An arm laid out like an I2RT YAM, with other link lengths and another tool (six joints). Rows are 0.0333 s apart.
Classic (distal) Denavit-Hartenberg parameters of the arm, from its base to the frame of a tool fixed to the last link. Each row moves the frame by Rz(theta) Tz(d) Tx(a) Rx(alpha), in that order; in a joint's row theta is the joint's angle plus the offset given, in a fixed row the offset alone. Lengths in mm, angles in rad.
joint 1: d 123.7; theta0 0; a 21.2; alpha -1.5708
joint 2: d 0; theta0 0; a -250.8; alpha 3.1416
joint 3: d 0; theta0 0.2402; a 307.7; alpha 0
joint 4: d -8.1; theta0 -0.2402; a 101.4; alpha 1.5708
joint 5: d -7.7; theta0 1.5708; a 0; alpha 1.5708
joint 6: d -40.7; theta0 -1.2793; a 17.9; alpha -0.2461
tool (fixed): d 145.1; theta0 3.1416; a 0; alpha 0
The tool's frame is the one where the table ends.
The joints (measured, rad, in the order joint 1, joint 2, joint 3, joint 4, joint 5, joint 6), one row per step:
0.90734 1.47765 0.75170 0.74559 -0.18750 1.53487
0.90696 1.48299 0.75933 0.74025 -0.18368 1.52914
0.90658 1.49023 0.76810 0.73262 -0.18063 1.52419
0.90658 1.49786 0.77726 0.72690 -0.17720 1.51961
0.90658 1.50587 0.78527 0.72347 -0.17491 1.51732
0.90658 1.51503 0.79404 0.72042 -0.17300 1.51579
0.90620 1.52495 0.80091 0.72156 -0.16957 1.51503
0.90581 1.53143 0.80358 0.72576 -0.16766 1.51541
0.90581 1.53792 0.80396 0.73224 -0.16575 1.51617
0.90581 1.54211 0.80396 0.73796 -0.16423 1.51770
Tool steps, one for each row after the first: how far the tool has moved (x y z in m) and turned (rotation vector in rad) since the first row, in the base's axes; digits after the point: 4 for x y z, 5 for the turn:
0.0016 0.0008 0.0002 -0.00500 -0.00315 -0.00430
0.0034 0.0019 -0.0004 -0.01207 -0.00375 -0.00779
0.0050 0.0032 -0.0007 -0.01749 -0.00520 -0.01125
0.0065 0.0046 -0.0012 -0.02127 -0.00510 -0.01354
0.0080 0.0061 -0.0019 -0.02470 -0.00433 -0.01544
0.0097 0.0074 -0.0029 -0.02658 -0.00379 -0.01924
0.0107 0.0080 -0.0038 -0.02610 -0.00367 -0.02154
0.0113 0.0085 -0.0054 -0.02546 -0.00320 -0.02344
0.0116 0.0088 -0.0062 -0.02353 -0.00276 -0.02496

